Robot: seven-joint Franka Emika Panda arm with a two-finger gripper.
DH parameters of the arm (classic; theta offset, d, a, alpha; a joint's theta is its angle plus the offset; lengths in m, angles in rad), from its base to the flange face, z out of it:
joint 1: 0 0.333 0 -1.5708
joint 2: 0 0 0 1.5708
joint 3: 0 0.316 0.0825 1.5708
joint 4: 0 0 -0.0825 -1.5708
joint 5: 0 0.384 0 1.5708
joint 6: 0 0 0.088 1.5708
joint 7: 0 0.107 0 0
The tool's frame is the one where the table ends.
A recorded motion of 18 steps. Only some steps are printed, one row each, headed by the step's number.
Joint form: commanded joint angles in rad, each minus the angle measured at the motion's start. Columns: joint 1, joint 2, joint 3, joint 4, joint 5, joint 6, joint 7.
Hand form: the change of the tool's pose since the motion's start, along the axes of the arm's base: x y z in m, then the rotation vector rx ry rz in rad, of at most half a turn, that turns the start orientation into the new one. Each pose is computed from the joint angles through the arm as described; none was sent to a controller.
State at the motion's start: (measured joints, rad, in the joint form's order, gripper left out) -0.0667 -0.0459 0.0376 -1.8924 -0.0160 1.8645 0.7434
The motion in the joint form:
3: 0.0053 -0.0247 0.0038 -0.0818 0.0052 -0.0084 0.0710
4: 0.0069 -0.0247 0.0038 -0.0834 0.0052 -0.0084 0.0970
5: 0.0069 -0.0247 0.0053 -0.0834 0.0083 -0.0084 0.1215
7: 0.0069 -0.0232 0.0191 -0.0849 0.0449 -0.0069 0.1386
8: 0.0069 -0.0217 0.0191 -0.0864 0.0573 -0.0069 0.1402
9: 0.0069 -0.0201 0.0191 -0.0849 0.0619 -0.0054 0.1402
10: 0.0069 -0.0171 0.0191 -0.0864 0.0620 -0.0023 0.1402
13: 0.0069 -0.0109 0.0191 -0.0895 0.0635 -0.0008 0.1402
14: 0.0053 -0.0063 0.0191 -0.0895 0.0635 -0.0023 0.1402
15: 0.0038 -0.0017 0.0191 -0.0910 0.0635 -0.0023 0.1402
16: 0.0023 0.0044 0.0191 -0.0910 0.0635 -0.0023 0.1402
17: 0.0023 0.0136 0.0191 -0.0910 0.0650 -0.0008 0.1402
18: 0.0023 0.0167 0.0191 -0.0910 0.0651 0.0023 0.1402
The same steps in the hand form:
3: -0.0169 0.0058 -0.0264 0.0043 0.0643 -0.0638
4: -0.0172 0.0067 -0.0272 0.0038 0.0655 -0.0882
5: -0.0171 0.0078 -0.0272 0.0062 0.0652 -0.1121
7: -0.0169 0.0181 -0.0286 0.0394 0.0683 -0.1264
8: -0.0169 0.0190 -0.0301 0.0511 0.0719 -0.1318
9: -0.0162 0.0194 -0.0301 0.0556 0.0708 -0.1332
10: -0.0156 0.0193 -0.0321 0.0558 0.0722 -0.1334
13: -0.0150 0.0194 -0.0367 0.0570 0.0801 -0.1342
14: -0.0145 0.0185 -0.0393 0.0570 0.0861 -0.1359
15: -0.0141 0.0176 -0.0425 0.0569 0.0922 -0.1375
16: -0.0132 0.0168 -0.0457 0.0570 0.0982 -0.1392
17: -0.0117 0.0168 -0.0506 0.0584 0.1060 -0.1399
18: -0.0109 0.0168 -0.0520 0.0587 0.1060 -0.1401

